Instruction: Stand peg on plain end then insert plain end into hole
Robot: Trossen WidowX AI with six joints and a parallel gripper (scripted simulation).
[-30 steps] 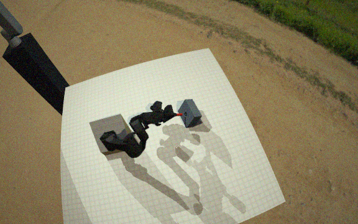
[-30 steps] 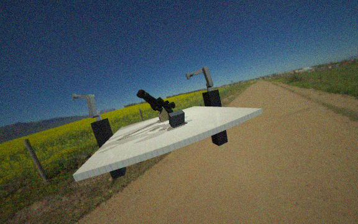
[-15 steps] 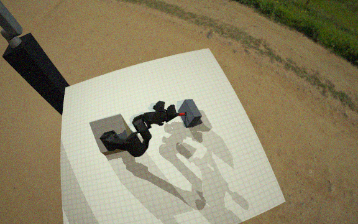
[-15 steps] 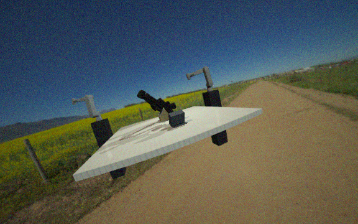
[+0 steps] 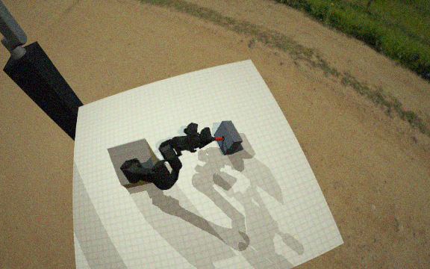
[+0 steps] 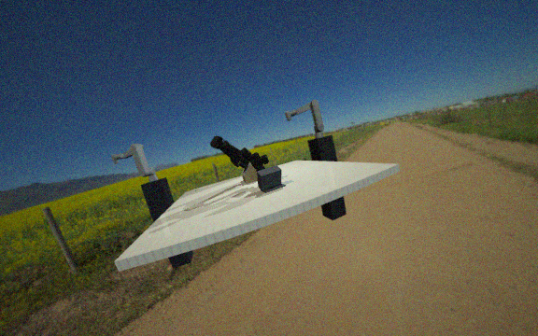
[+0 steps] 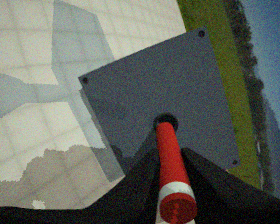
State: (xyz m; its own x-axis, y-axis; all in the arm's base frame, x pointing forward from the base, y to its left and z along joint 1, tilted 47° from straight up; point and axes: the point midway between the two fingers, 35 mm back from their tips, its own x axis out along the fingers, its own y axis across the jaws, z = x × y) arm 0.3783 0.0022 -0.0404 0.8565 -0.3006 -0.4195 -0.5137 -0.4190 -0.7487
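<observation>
Now: the sloped panel block 7 cm ahead of my gripper tip, 1 cm to the left of it and 4 cm below it. From my gripper tip the other things lie so: red peg 1 cm behind, 1 cm above.
</observation>
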